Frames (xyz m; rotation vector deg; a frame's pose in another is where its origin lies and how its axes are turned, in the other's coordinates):
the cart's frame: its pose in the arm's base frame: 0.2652 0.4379 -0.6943 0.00 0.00 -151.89
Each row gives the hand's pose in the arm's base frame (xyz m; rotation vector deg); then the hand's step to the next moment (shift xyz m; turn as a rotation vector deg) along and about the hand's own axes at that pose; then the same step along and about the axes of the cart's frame.
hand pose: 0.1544 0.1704 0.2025 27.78 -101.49 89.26
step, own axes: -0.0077 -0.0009 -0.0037 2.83 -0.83 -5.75
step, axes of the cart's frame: -0.0069 0.0014 -0.0049 -2.94 -5.09 2.69
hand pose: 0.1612 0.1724 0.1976 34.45 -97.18 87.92
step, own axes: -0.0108 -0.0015 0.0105 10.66 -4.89 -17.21
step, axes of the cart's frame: 0.0010 0.0131 -0.0075 -9.22 -14.90 11.26
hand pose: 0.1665 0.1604 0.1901 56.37 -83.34 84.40
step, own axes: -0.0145 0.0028 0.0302 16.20 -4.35 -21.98
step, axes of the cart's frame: 0.0127 0.0279 -0.0138 -9.45 -20.38 16.12
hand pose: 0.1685 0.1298 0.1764 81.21 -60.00 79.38
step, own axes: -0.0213 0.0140 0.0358 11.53 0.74 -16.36
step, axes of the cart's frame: 0.0220 0.0317 -0.0210 -3.14 -16.04 11.58
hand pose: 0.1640 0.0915 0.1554 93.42 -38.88 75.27
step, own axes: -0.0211 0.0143 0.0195 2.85 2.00 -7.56
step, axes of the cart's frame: 0.0204 0.0187 -0.0162 0.88 -7.50 3.50
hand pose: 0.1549 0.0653 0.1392 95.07 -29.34 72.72
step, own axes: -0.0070 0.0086 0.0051 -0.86 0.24 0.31
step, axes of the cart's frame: 0.0106 0.0055 -0.0027 0.57 0.33 -0.68
